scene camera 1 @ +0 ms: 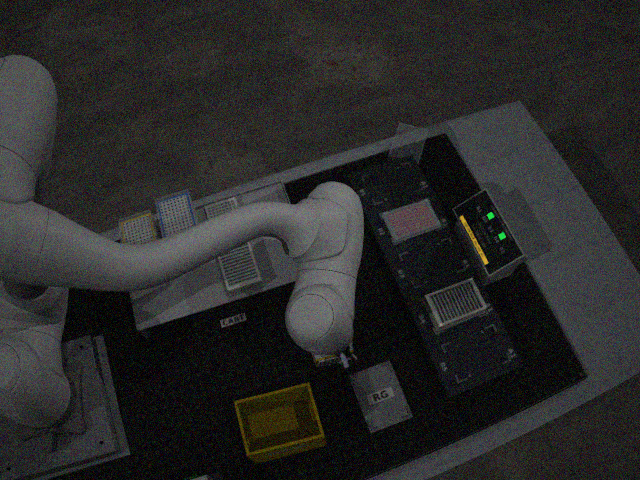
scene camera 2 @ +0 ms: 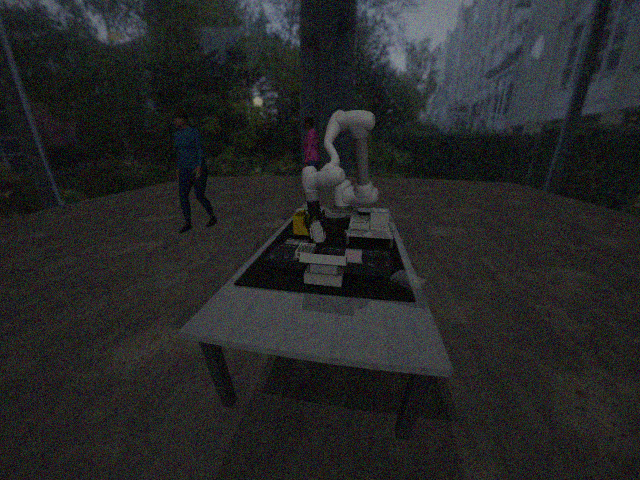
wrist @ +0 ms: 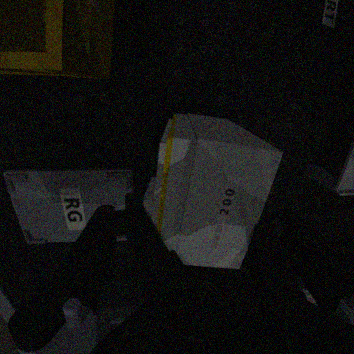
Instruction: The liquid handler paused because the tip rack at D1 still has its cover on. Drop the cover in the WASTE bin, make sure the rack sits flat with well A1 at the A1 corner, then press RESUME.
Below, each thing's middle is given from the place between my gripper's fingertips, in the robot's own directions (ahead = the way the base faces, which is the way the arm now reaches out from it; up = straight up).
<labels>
My hand is 230 mm short of the pink-topped rack point(scene camera 1: 403, 223), 270 mm to the right of it and 30 mm below it.
</labels>
